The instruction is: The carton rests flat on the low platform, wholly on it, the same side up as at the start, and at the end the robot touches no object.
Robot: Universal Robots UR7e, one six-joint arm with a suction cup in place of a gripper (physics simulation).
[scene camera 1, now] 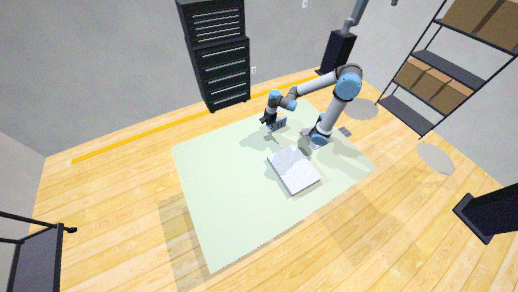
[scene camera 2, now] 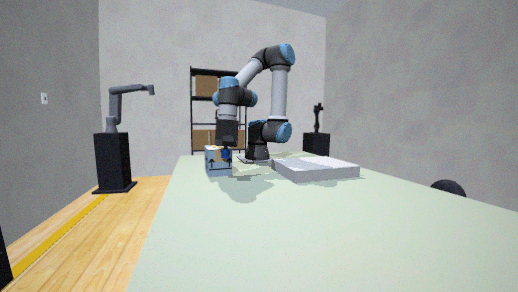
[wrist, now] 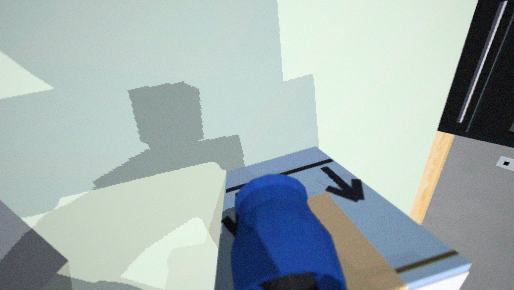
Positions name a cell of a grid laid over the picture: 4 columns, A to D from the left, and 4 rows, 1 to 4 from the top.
In view: the suction cup (wrist: C4), a light blue carton (scene camera 2: B3) and a low platform (scene camera 2: C3).
The light blue carton is seen too in the wrist view (wrist: C4). The low platform is seen too in scene camera 1 (scene camera 1: C3).
